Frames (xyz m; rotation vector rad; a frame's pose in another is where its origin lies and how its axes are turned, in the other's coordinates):
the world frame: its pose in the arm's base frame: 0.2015 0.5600 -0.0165 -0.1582 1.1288 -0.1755
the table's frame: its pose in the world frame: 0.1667 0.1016 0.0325 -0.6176 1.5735 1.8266
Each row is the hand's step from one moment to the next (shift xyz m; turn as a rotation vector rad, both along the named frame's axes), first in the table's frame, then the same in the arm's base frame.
Working: the table's frame: its pose in the arm's base frame: 0.3065 0.6238 -0.1717 -0.6230 -2.3236 -1.9872

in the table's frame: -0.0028 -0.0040 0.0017 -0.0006 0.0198 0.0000
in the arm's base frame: 0.0017 0.0004 -0.0049 0.0067 0.0020 0.0185
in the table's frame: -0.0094 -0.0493 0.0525 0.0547 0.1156 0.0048
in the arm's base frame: 0.0058 0.0420 -0.0590 -0.0132 0.0327 0.1230
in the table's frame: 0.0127 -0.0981 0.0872 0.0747 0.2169 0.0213
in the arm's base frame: -0.0214 0.0760 -0.1056 0.0038 0.0652 0.2209
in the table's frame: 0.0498 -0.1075 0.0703 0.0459 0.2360 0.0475
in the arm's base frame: -0.0625 0.0694 -0.1013 0.0425 0.0840 0.2263
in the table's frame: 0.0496 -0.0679 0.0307 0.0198 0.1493 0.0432
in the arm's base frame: -0.0594 0.0359 -0.0565 0.0385 0.0631 0.1382
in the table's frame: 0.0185 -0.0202 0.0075 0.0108 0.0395 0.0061
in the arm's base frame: -0.0215 0.0102 -0.0155 0.0038 0.0132 0.0391
